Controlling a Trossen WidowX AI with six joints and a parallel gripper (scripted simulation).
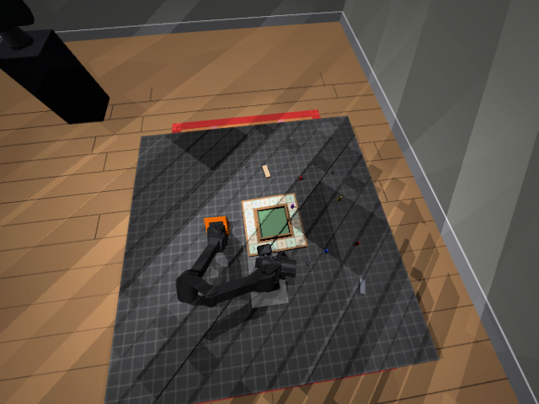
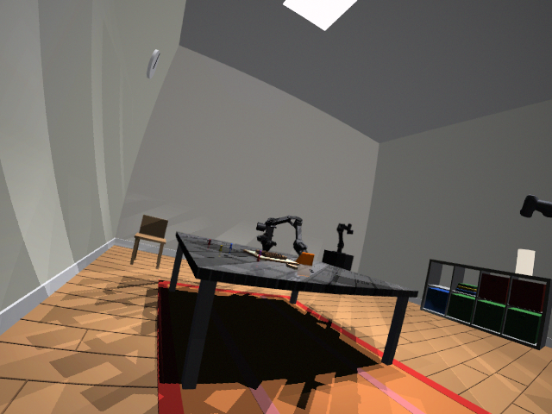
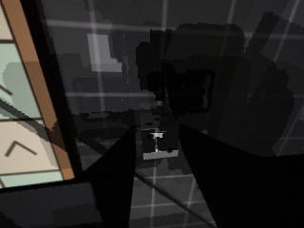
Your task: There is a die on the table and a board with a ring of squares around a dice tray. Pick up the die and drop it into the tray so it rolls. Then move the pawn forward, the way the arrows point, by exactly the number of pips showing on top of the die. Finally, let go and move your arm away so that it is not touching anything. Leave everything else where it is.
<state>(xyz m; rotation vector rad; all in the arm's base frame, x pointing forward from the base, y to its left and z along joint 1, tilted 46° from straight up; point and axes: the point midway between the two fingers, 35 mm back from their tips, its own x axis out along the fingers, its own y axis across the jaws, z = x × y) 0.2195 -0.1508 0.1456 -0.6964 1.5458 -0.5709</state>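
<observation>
The purple pawn lies 160 mm ahead of my gripper tip, 290 mm to the left of it and 20 mm above it. Round my gripper tip: green dice tray 50 mm ahead, 210 mm to the left; then white die right at my gripper tip; then blue pawn 280 mm ahead, 50 mm to the left, 10 mm above.
</observation>
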